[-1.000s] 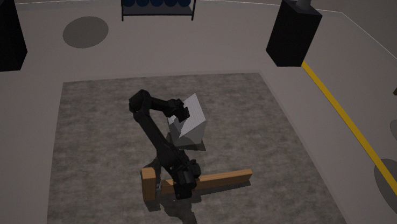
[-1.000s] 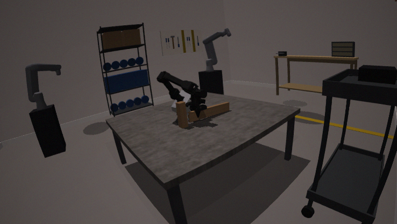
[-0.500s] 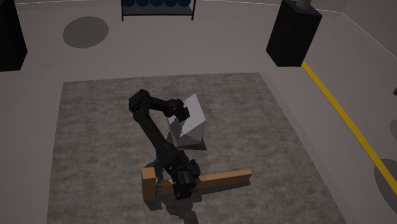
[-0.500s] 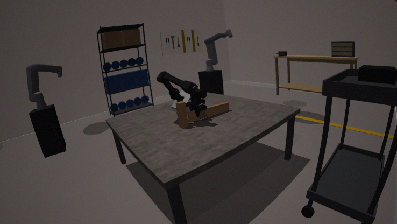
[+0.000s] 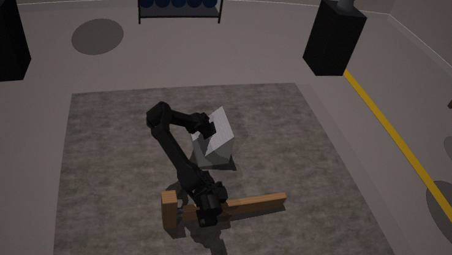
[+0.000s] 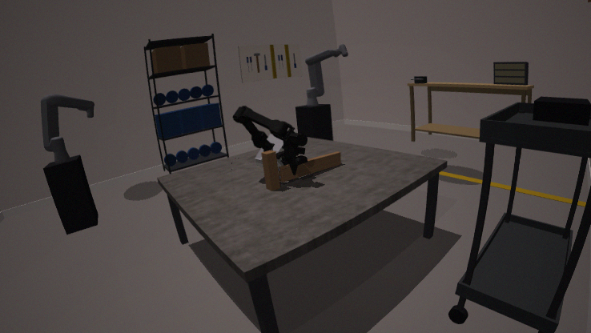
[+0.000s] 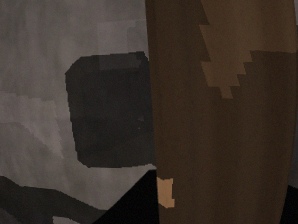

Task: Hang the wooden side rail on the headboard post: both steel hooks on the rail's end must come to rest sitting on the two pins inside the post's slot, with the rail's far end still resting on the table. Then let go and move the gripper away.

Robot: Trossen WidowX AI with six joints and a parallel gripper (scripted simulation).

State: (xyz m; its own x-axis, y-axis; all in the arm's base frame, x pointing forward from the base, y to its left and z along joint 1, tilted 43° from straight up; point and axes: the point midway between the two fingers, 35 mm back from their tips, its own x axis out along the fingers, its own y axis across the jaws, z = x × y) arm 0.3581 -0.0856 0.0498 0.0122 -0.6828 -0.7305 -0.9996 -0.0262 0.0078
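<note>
Now: the wooden headboard post 120 mm to the right of my gripper tip and 40 mm above it.
</note>
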